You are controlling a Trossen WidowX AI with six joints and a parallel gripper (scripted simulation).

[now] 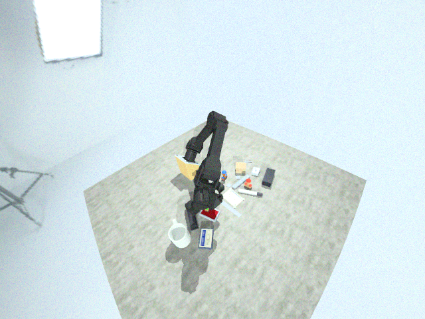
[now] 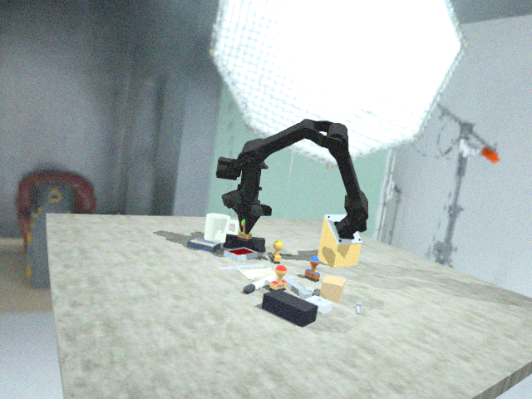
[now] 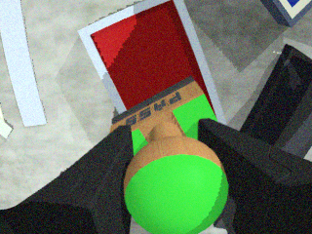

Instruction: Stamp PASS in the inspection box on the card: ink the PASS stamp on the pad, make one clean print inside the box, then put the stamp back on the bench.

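Now: the pale card 2 cm ahead of my gripper tip, 15 cm to the left of it and 8 cm below it. Round my gripper tip: ink pad: 7 cm below; green-knobbed PASS stamp: right at my gripper tip; yellow-knobbed stamp: 9 cm behind, 6 cm to the left, 6 cm below.
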